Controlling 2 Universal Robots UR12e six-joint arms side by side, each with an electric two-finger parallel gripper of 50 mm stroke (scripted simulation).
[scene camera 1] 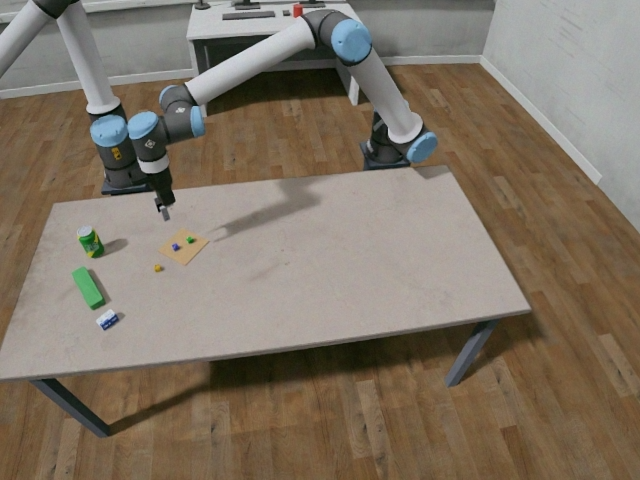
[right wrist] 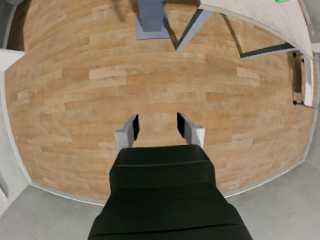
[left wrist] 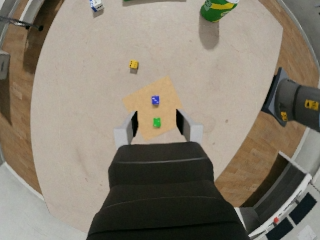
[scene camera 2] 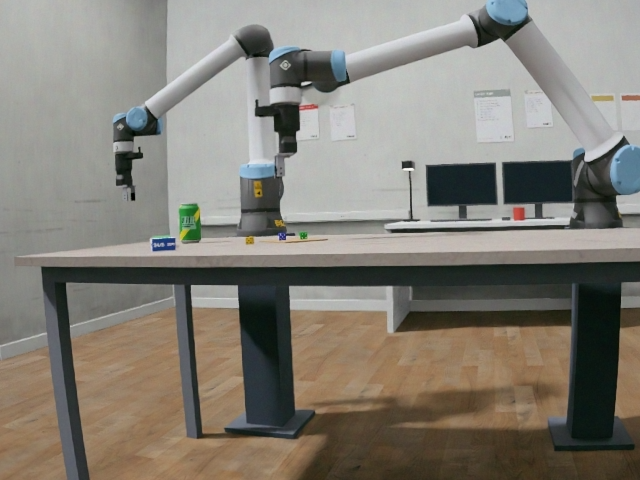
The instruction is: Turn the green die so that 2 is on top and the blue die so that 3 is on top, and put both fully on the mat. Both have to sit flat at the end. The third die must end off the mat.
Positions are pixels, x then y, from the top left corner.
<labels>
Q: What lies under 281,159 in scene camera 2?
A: My left gripper.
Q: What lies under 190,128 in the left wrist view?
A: My left gripper.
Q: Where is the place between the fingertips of my right gripper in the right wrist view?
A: At 158,121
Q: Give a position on a tan mat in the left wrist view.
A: At 140,101
</labels>
